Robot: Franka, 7 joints.
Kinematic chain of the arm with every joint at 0, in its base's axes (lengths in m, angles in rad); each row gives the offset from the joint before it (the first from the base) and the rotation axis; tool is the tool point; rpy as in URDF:
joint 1: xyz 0 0 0.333 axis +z
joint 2: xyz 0 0 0 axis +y
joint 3: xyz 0 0 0.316 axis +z
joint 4: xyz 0.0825 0 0 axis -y
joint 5: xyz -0.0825 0 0.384 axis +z
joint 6: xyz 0 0 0 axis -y
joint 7: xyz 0.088 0 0 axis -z
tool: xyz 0 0 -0.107 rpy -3.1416 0 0
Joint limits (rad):
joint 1: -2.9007..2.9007
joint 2: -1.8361..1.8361
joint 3: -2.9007..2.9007
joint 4: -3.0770..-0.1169
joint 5: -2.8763..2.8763
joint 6: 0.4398..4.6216
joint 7: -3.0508..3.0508
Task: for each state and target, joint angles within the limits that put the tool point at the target. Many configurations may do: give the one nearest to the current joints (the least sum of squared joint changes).
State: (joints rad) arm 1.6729 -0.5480 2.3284 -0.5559 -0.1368 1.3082 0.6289
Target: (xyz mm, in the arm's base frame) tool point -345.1 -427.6 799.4
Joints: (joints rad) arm 1.5206 -0.4198 2.2164 -0.6915 -0.1662 1.1376 0.6289
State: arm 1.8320 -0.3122 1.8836 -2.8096 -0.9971 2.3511 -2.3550
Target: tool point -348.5 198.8 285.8
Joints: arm 1.4160 -0.4827 1.3710 -2.6428 -1.0283 2.2155 -2.3550
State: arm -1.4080 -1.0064 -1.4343 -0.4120 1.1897 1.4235 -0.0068
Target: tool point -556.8 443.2 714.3
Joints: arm -1.1022 -1.1718 -1.5515 -0.5576 1.1770 1.6248 -0.0068
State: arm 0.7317 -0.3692 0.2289 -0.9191 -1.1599 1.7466 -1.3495
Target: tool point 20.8 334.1 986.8
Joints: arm 0.8995 -0.3800 0.5302 -1.2384 -1.0613 1.6584 -1.3495
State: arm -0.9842 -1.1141 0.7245 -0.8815 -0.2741 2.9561 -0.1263
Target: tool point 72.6 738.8 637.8
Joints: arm -1.0243 -1.4783 1.0138 -1.2466 -0.3449 3.0073 -0.1263
